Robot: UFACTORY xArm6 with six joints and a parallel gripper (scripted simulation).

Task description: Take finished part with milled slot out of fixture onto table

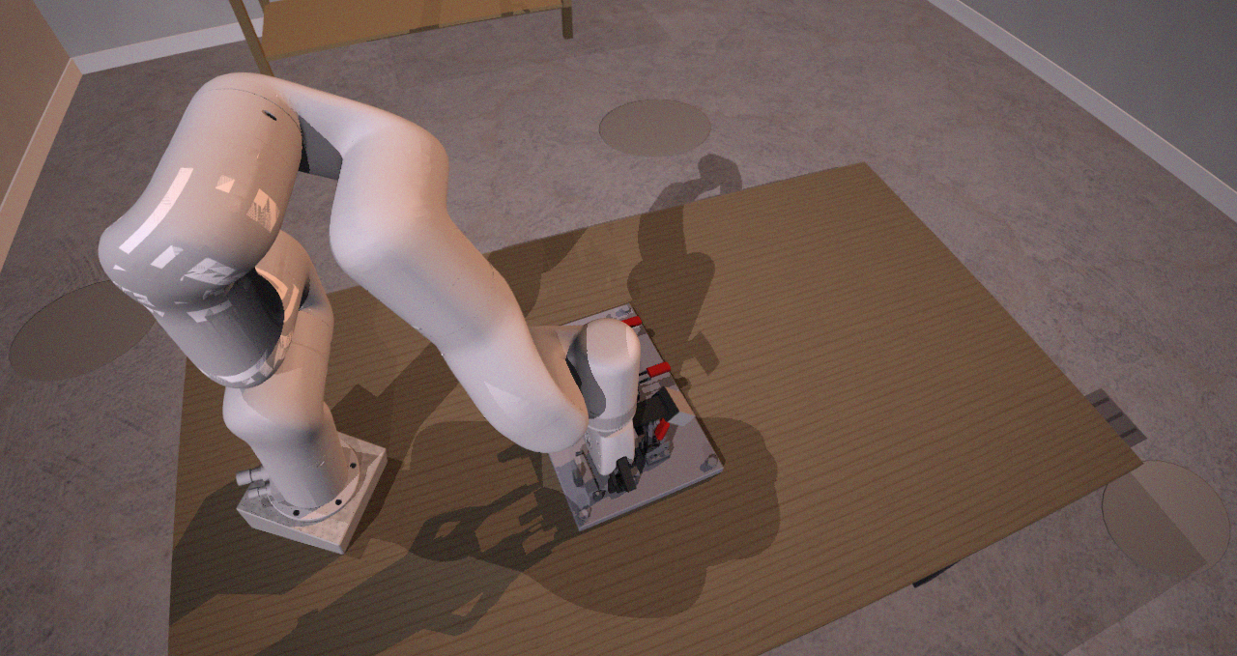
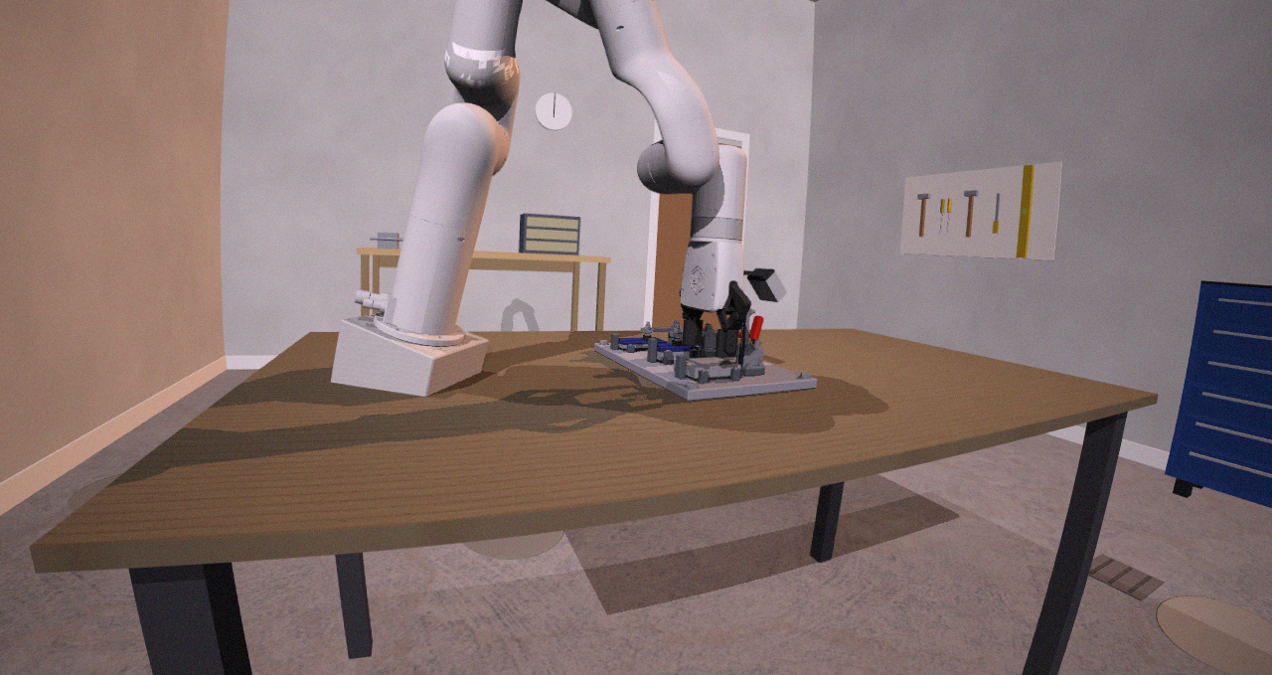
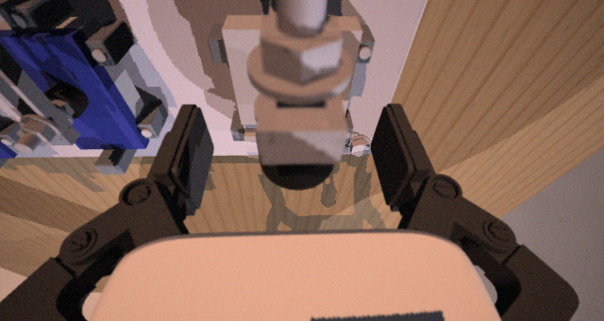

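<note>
Right now my hand is 1 cm past the grey finished part and 3 cm above it. The rest, counted from my hand: blue blank (1 cm behind, 22 cm to the left, 4 cm below); then grey fixture plate (5 cm ahead, 11 cm to the left, 5 cm below).
</note>
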